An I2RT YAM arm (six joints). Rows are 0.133 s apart.
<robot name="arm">
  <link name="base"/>
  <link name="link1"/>
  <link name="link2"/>
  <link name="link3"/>
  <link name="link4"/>
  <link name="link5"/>
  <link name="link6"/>
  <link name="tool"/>
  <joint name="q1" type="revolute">
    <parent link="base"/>
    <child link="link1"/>
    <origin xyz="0 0 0.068" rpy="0 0 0"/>
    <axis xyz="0 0 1"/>
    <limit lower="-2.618" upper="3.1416"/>
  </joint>
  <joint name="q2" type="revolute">
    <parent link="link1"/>
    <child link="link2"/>
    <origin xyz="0.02 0.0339 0.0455" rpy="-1.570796 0 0"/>
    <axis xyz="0 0 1"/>
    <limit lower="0" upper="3.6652"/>
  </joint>
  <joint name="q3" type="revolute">
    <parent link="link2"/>
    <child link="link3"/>
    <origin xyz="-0.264 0 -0.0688" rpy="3.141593 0 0"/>
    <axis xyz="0 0 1"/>
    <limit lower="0" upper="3.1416"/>
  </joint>
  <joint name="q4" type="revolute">
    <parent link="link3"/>
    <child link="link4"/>
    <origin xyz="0.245 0.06 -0.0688" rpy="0 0 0"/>
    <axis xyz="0 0 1"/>
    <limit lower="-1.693" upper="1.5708"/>
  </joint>
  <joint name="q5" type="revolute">
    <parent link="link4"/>
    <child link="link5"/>
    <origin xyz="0.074 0.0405 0.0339" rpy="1.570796 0 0"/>
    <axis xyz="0 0 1"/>
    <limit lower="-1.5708" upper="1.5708"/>
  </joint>
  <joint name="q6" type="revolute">
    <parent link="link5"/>
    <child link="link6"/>
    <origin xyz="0.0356 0 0.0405" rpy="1.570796 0 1.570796"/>
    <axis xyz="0 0 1"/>
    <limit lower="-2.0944" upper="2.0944"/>
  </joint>
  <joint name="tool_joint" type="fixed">
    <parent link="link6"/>
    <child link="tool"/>
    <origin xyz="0 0 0" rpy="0 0 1.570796"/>
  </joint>
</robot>
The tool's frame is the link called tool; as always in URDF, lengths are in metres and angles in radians.
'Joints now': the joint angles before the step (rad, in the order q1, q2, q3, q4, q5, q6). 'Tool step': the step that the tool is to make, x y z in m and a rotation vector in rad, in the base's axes. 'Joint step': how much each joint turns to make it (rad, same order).
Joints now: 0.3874, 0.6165, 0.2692, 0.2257, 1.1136, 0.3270
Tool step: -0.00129, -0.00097, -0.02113, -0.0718, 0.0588, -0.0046
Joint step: -0.0020, 0.0181, -0.0854, 0.1117, 0.0078, -0.0999
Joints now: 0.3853, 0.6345, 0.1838, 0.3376, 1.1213, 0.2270
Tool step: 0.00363, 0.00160, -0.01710, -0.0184, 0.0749, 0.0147
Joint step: -0.0010, 0.0649, -0.0261, -0.0024, -0.0173, 0.0190
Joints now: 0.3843, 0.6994, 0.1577, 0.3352, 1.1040, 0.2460
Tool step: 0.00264, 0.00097, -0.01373, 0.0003, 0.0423, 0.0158
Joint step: -0.0030, 0.0613, -0.0242, 0.0247, -0.0221, 0.0244
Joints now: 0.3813, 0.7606, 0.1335, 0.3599, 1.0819, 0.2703
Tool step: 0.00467, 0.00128, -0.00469, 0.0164, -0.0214, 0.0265
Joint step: -0.0074, 0.0629, -0.0181, 0.1094, -0.0347, -0.0028
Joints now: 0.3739, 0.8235, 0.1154, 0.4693, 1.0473, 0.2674
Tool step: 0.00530, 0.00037, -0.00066, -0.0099, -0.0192, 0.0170
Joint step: -0.0129, 0.0631, -0.0097, 0.1242, -0.0258, -0.0432
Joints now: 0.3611, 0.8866, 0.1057, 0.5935, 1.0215, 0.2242
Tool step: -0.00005, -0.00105, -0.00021, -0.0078, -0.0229, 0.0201
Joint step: -0.0092, 0.0121, -0.0191, 0.0814, -0.0264, -0.0372
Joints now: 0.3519, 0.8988, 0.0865, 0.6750, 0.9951, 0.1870
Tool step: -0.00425, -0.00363, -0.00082, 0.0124, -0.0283, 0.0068
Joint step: -0.0153, -0.0355, -0.0248, 0.0210, -0.0222, -0.0010
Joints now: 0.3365, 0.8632, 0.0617, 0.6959, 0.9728, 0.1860
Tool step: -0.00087, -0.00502, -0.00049, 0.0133, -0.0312, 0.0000
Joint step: -0.0335, -0.0043, -0.0178, 0.0475, -0.0336, -0.0003
